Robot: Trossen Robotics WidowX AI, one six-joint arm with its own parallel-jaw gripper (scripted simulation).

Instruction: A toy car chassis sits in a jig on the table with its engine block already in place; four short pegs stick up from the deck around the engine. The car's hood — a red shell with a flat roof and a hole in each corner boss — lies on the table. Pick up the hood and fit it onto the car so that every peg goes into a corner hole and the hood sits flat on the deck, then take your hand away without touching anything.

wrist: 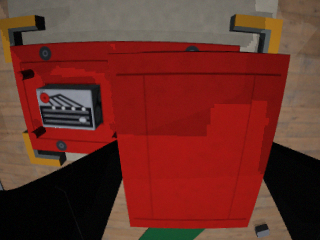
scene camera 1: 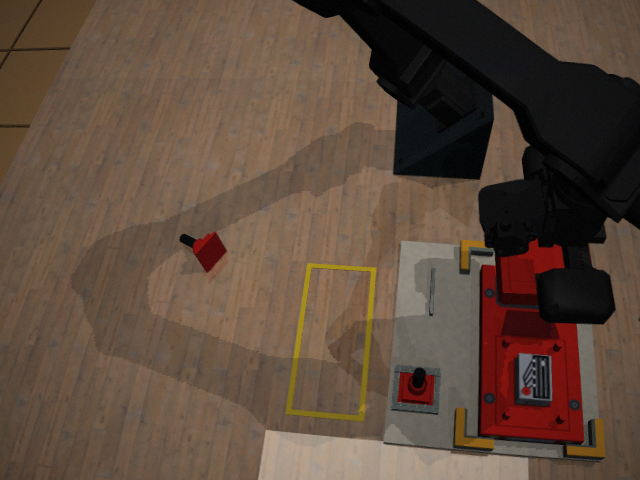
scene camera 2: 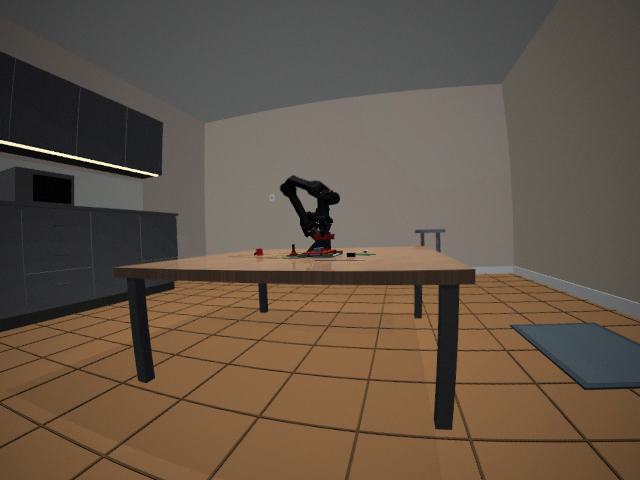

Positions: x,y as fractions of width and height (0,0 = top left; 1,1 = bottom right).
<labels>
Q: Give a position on a grey jig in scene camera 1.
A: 0.68,0.68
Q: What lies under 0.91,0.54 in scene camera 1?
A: My gripper.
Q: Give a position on a grey engine block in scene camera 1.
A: At 0.83,0.78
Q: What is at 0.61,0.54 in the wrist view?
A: A red hood.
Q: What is my gripper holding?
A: A red hood.
</labels>
